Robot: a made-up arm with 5 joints.
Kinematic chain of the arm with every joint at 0, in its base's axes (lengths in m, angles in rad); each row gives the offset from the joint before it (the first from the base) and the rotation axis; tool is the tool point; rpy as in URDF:
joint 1: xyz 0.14 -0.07 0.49 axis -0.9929 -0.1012 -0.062
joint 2: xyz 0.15 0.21 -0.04 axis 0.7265 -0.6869 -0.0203
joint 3: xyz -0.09 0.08 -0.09 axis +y
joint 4: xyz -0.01 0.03 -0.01 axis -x
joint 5: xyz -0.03 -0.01 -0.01 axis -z
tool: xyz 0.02 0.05 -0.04 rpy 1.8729 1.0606 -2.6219
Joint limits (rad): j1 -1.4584..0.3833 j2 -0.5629..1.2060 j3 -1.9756..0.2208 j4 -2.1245..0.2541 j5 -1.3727..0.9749
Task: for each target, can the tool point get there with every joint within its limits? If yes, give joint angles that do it. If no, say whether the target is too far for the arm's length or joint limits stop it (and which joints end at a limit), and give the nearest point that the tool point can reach.
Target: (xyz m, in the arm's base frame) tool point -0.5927 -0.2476 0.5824
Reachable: no: too far | nearest point 0.0468 0.0773 0.7540 | short by 0.738 m
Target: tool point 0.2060 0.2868 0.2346
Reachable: yes | joints 0.1411 0.3133 -0.4372 0.0736 -1.0094
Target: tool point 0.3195 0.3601 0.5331
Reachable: yes | joints -0.2621 0.9331 -1.6075 -0.0727 -0.9894
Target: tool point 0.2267 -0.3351 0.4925
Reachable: no: joint limits stop it (at a limit: joint 1, joint 2, joint 3, joint 5) | nearest point 0.2713 -0.0005 0.8118 | short by 0.465 m
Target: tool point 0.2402 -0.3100 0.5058
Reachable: no: joint limits stop it (at a limit: joint 1, joint 2, joint 3, joint 5) | nearest point 0.2715 0.0003 0.8110 | short by 0.436 m
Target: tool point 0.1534 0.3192 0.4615
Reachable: yes | joints -0.3061 -0.1713 -1.1868 -1.4104 0.0805
